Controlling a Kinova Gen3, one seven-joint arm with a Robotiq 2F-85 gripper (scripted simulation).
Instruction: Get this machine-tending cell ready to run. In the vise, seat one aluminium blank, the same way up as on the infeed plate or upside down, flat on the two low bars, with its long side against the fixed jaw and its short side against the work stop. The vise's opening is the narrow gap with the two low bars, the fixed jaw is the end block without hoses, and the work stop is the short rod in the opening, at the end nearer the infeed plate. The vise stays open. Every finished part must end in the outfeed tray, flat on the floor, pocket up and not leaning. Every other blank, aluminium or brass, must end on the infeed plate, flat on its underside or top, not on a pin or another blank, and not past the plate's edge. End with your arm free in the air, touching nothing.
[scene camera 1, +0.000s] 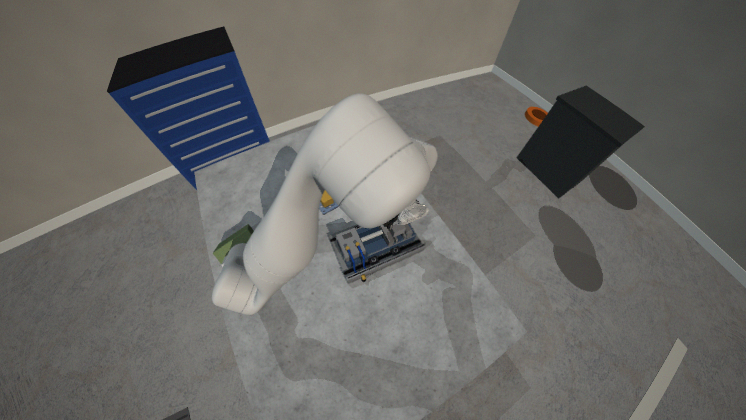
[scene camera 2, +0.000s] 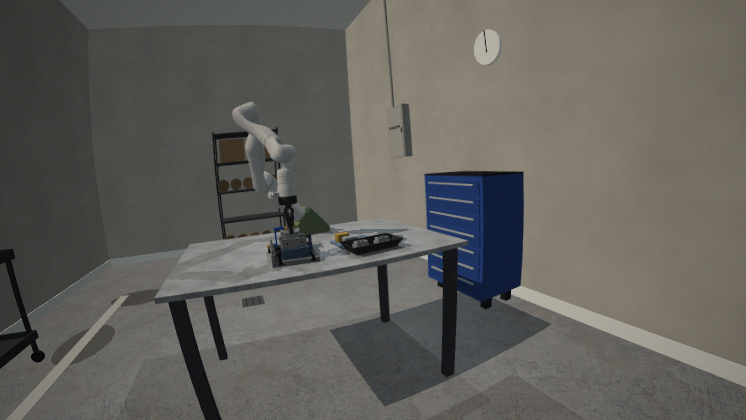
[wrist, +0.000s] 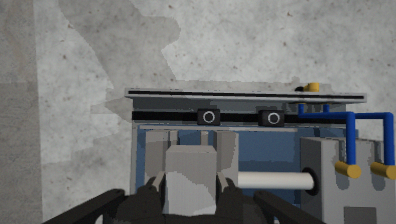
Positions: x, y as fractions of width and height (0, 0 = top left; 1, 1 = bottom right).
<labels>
My gripper (wrist: 0.48, 0.81) is 17 cm from the lens. An aluminium blank (wrist: 0.48, 0.76): 16 cm from the lens. A vise (wrist: 0.66, 0.68) is 23 cm from the lens. A white rod (wrist: 0.66, 0.81): 21 cm from the lens. The marked spots on the vise and the aluminium blank are 10 cm apart.
</labels>
